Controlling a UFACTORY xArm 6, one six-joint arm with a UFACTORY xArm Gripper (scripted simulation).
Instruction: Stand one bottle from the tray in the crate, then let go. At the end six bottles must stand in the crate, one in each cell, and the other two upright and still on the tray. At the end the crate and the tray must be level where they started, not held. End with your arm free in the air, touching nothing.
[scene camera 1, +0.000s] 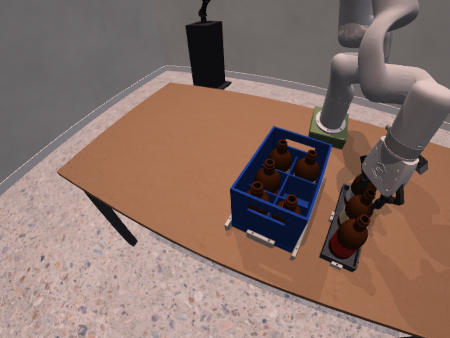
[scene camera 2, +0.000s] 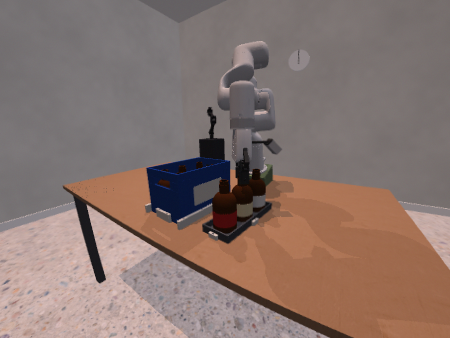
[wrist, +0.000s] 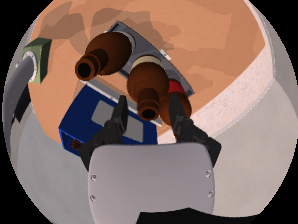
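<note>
I can see my gripper, and it's there in scene camera 2 and in the wrist view too. There's also a blue crate that I can see.
</note>
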